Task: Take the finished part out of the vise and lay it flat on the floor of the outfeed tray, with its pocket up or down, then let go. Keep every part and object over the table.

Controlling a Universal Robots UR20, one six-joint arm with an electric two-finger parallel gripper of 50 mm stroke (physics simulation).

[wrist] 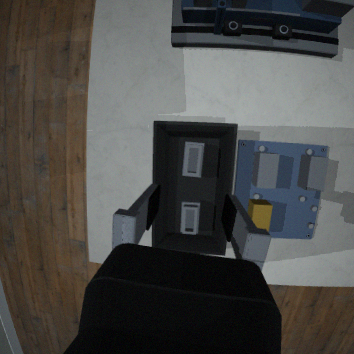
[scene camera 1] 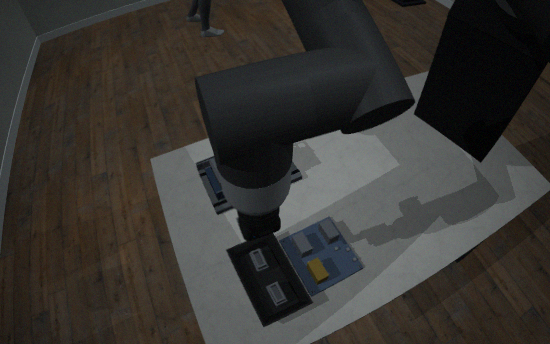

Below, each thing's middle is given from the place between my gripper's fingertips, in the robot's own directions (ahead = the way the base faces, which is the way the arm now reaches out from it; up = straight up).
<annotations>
I see my gripper 230 mm above the blue plate [scene camera 1: 340, 265], 160 mm past it and 40 mm to the right of it.
</annotations>
